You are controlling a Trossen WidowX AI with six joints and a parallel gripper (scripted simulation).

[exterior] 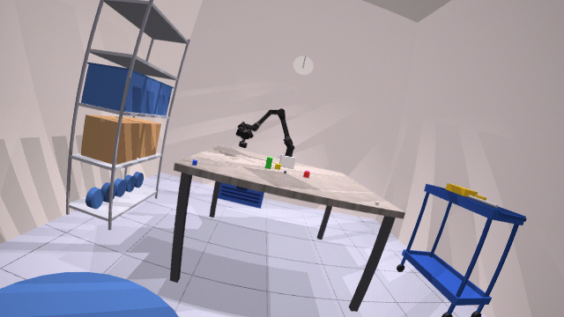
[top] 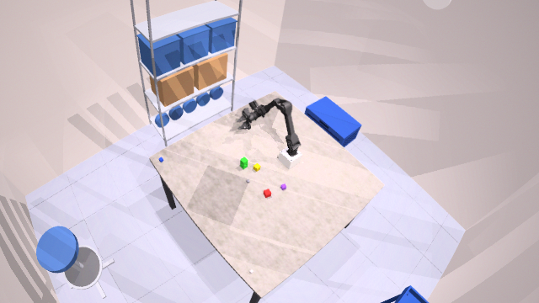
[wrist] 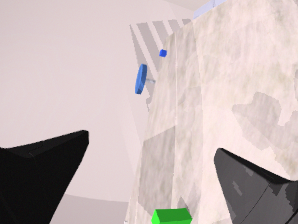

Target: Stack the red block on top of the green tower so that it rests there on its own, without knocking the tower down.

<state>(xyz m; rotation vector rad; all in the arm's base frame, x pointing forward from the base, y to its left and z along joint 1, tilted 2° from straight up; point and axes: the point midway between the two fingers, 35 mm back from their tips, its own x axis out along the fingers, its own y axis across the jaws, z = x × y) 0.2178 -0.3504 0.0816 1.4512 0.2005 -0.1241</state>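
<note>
Right now the red block is 520 mm to the left of my gripper tip, 140 mm below it and 60 mm ahead of it. From my gripper tip the other things lie so: small blue block 600 mm ahead, 150 mm below, 90 mm to the right; then yellow block 300 mm to the left, 140 mm below, 10 mm ahead; then purple block 530 mm to the left, 140 mm below, 60 mm behind.
</note>
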